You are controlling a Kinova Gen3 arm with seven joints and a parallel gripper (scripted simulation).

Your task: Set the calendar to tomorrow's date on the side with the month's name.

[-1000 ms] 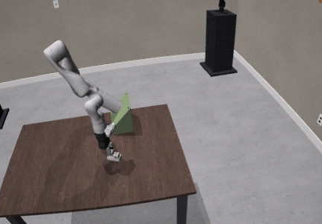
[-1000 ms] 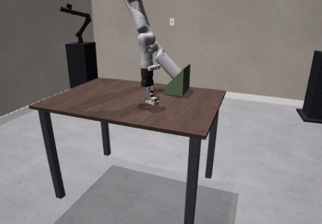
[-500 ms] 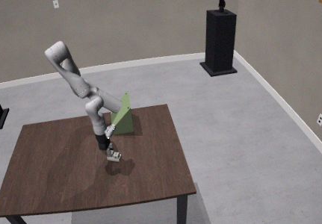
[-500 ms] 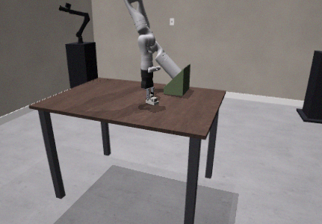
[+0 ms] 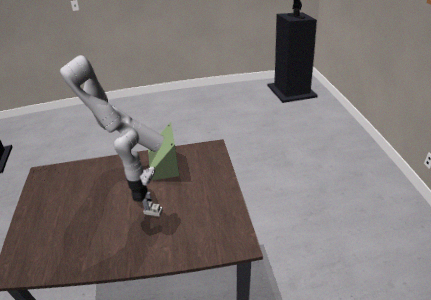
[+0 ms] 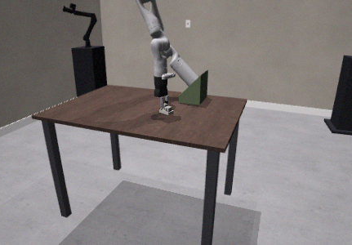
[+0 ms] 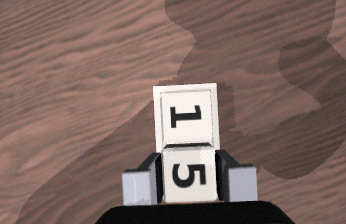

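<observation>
Now: the digit cube 10 mm below my hand. Round my hand: white calendar tray: 10 mm ahead, 20 mm to the left, 40 mm below; white cube: 10 mm ahead, 30 mm to the left, 20 mm below.
</observation>
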